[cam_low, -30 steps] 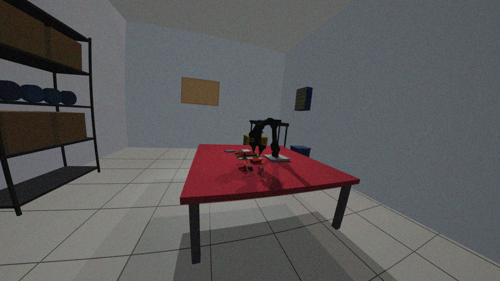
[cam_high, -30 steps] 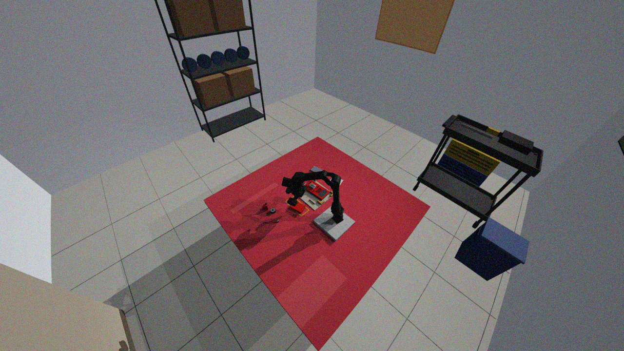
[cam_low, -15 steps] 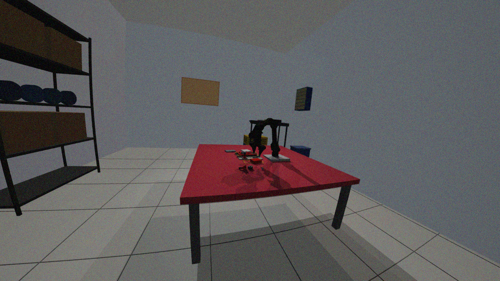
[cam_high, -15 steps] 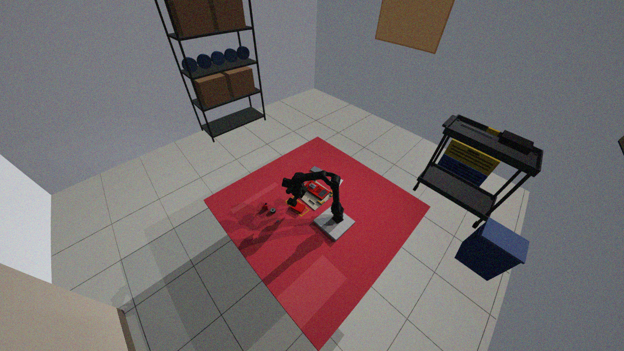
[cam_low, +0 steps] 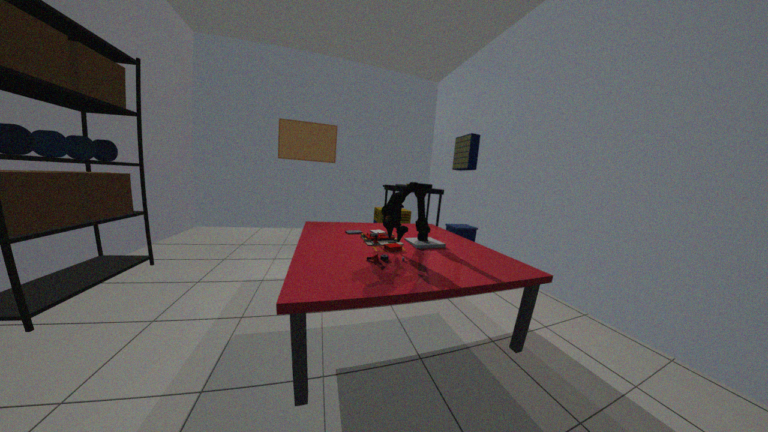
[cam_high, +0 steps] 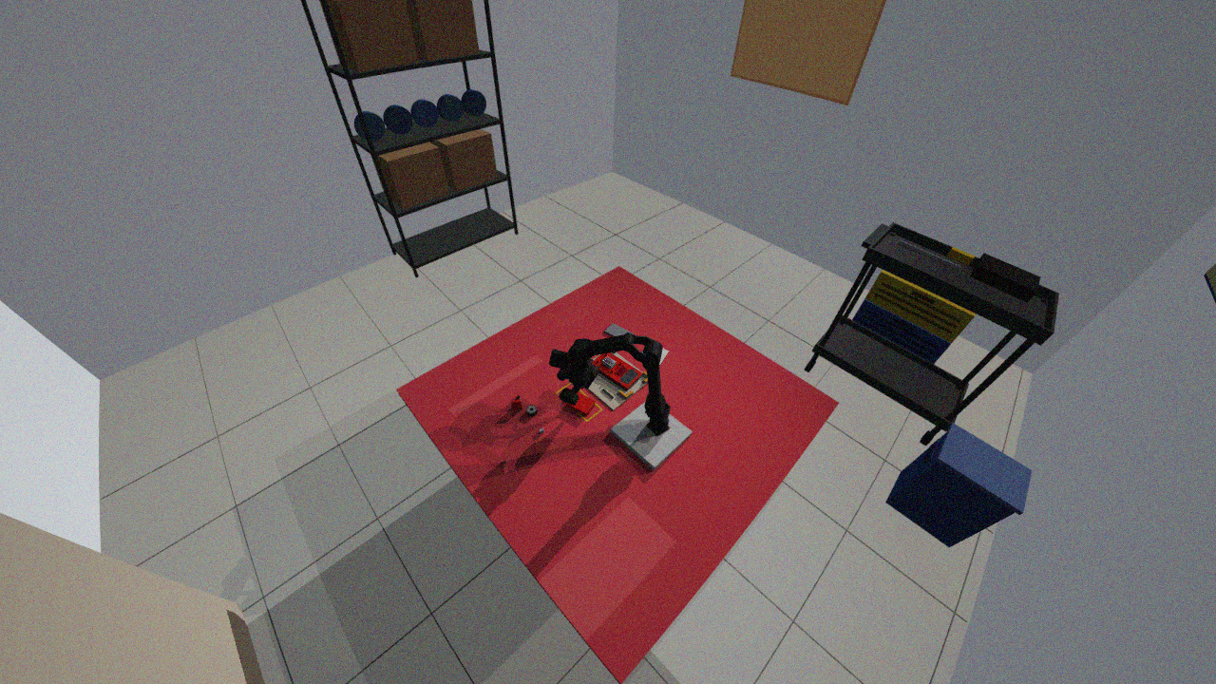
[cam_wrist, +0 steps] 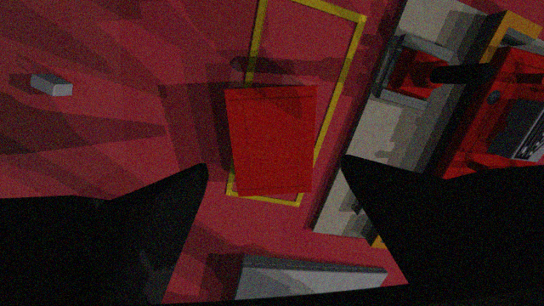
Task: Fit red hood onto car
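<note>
Now: gripper tip 40 mm above the red hood. Also, from my gripper tip: pale jig (200 mm to the right, 50 mm below, 50 mm ahead); black wheel (170 mm to the left, 80 mm ahead, 50 mm below); white plate (420 mm to the right, 60 mm below, 40 mm ahead).
</note>
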